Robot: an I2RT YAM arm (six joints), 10 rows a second.
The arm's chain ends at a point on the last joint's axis. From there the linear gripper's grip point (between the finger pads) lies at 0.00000 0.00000 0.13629 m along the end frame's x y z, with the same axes.
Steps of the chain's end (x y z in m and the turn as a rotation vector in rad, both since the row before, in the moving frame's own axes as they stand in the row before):
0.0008, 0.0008, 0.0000, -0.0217, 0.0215, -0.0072
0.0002, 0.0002, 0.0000, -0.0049, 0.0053, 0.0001
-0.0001, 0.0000, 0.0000, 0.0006, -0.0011, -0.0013
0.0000, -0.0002, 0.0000, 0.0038, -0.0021, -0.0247
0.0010, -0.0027, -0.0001, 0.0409, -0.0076, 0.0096
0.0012, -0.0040, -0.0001, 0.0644, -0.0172, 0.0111
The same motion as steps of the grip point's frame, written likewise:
0.0037, 0.0037, -0.0001, -0.0217, 0.0215, -0.0072
0.0009, 0.0009, 0.0000, -0.0049, 0.0053, 0.0001
-0.0002, -0.0001, 0.0000, 0.0006, -0.0011, -0.0013
-0.0003, -0.0007, 0.0000, 0.0038, -0.0021, -0.0247
0.0000, -0.0083, -0.0002, 0.0409, -0.0076, 0.0096
-0.0011, -0.0128, -0.0004, 0.0644, -0.0172, 0.0111

